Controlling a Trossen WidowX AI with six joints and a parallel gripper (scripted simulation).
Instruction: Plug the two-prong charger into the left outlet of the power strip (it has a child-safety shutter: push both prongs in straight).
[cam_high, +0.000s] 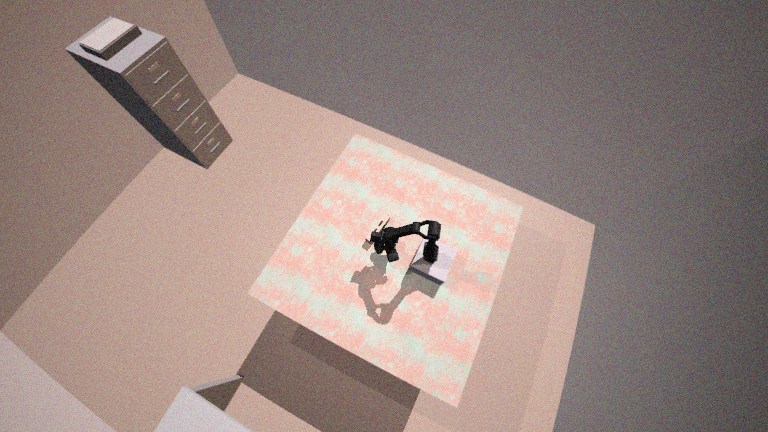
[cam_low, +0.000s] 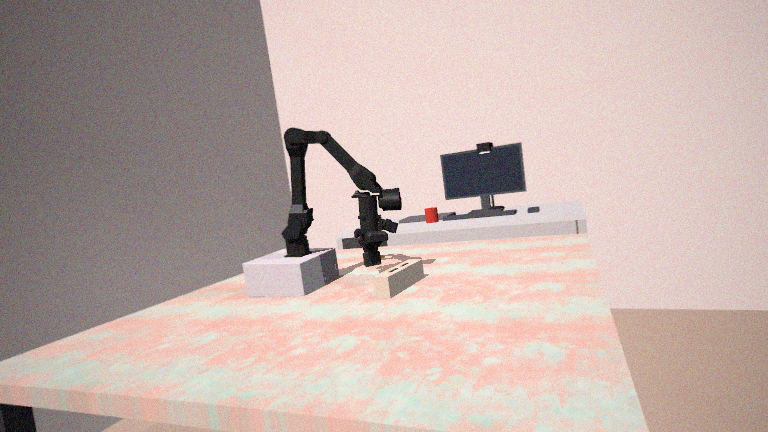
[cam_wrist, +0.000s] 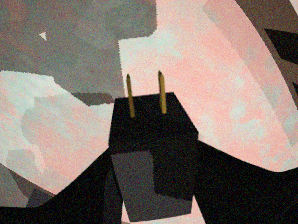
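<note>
Right now the black two-prong charger is 1 cm to the left of my gripper tip, 1 cm ahead of it and 1 cm above it.
</note>
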